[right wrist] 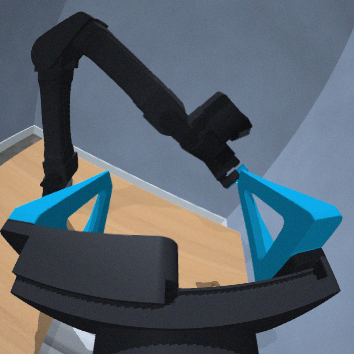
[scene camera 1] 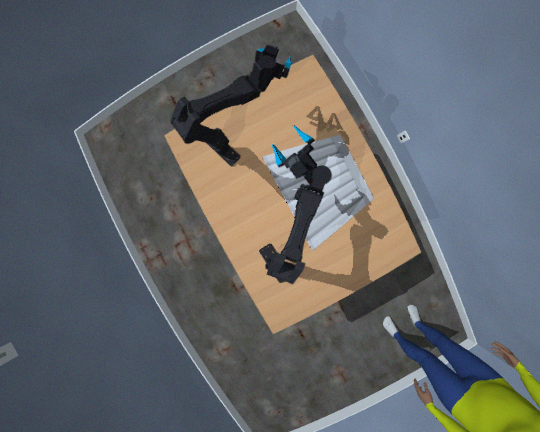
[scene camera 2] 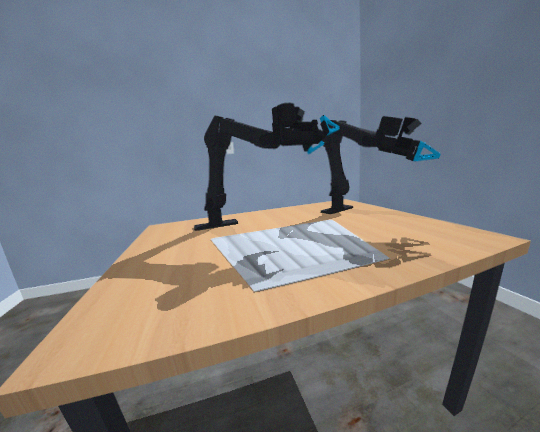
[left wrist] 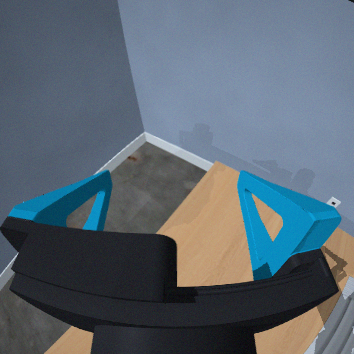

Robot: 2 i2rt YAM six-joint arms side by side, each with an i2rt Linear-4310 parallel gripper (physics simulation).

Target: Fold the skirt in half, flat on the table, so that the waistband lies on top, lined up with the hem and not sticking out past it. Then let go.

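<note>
The light grey skirt (scene camera 1: 320, 230) (scene camera 2: 300, 270) (left wrist: 339, 336) (right wrist: 75, 342) lies flat on the table with pleat-like ridges. A smooth strip runs along its right edge in scene camera 1, the near edge in scene camera 2. I cannot tell whether the strip is waistband or hem, or how the layers lie. My left gripper (scene camera 1: 275, 54) (scene camera 2: 439, 156) (left wrist: 174, 177) is open and empty, raised off to the side of the skirt. My right gripper (scene camera 1: 283, 136) (scene camera 2: 324, 136) (right wrist: 174, 177) is open and empty, high above the table; its arm hides part of the skirt in scene camera 1.
The wooden table (scene camera 1: 215, 200) (scene camera 2: 350, 305) carries both arm bases. In the right wrist view, the left arm (right wrist: 132, 75) rises beyond the right fingers. Arm shadows fall across the skirt and table. A person (scene camera 1: 475, 395) is at the lower right of scene camera 1, away from the table.
</note>
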